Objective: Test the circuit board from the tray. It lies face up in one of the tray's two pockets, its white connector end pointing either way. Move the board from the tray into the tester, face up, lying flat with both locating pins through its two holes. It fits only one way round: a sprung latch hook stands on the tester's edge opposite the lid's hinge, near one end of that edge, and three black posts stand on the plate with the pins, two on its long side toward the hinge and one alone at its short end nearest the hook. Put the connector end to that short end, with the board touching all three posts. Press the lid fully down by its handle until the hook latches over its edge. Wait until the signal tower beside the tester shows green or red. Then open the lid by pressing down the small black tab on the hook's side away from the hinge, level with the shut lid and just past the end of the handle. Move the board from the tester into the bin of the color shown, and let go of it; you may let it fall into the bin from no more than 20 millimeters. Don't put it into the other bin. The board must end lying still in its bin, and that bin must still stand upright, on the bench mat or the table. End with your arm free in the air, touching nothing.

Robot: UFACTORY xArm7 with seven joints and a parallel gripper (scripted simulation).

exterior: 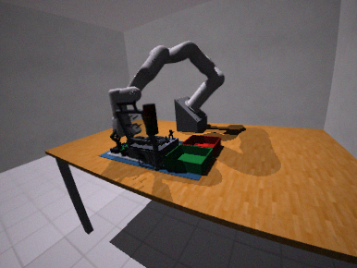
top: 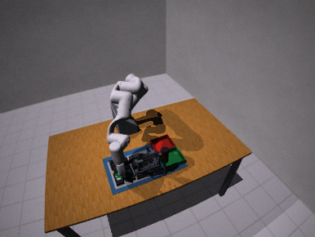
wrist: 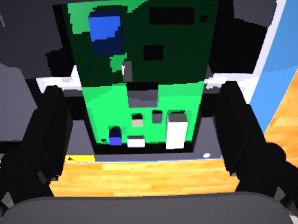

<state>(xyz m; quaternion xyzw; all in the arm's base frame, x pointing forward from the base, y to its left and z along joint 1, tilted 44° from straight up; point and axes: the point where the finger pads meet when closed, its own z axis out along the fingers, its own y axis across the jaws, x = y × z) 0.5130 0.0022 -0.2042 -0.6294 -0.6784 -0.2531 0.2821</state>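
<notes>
Right now my hand is 2 cm above the green circuit board. Round my hand: grey tester plate (17 cm to the left, 4 cm behind, 3 cm above); then tester lid (17 cm to the left, 14 cm above, 8 cm ahead); then green bin (37 cm to the left, 2 cm below, 1 cm behind).
</notes>
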